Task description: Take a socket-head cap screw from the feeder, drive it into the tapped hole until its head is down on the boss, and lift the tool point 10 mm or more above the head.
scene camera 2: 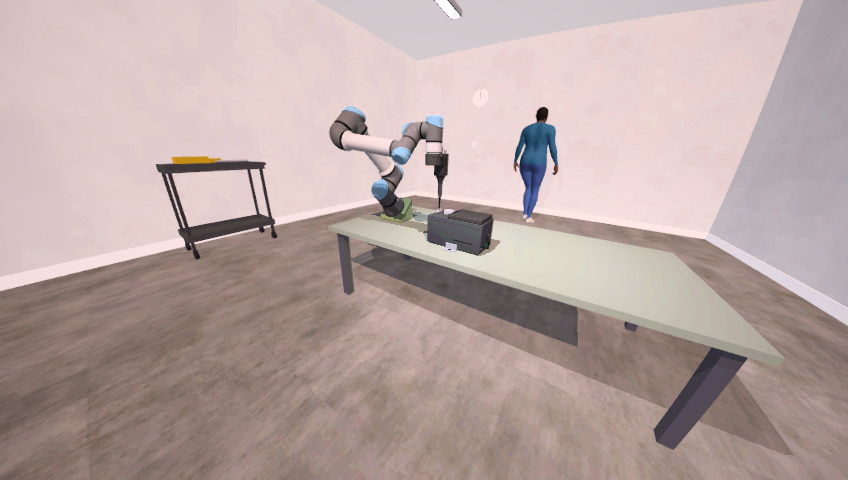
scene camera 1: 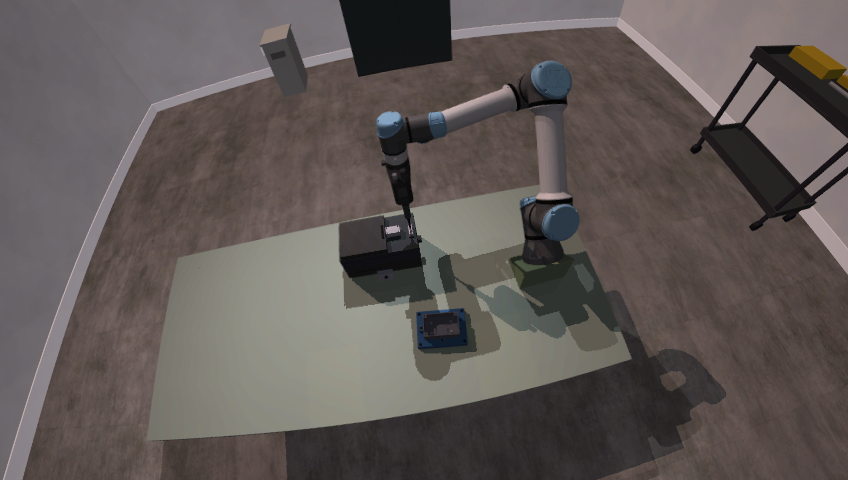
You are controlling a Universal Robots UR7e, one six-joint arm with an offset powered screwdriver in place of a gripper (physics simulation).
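The black screw feeder (scene camera 1: 361, 239) (scene camera 2: 455, 232) stands on the table. My screwdriver (scene camera 1: 410, 227) (scene camera 2: 439, 206) points down, with its thin tip at the feeder's right end in scene camera 1, close to the small pickup parts there. Whether the tip touches them, and whether a screw is on it, is too small to tell. A grey box-shaped part (scene camera 1: 440, 325) sits on a blue plate (scene camera 1: 424, 343) in front of the feeder and to its right in scene camera 1. Its bosses and tapped hole cannot be made out. The part does not show in scene camera 2.
The pale green table (scene camera 1: 255, 356) (scene camera 2: 601, 267) carries the arm's green base block (scene camera 1: 538, 274) (scene camera 2: 406, 211) at its right in scene camera 1. A dark cart (scene camera 1: 752, 172) (scene camera 2: 211, 167) stands off to the side. A person (scene camera 2: 538, 145) stands beyond the table in scene camera 2.
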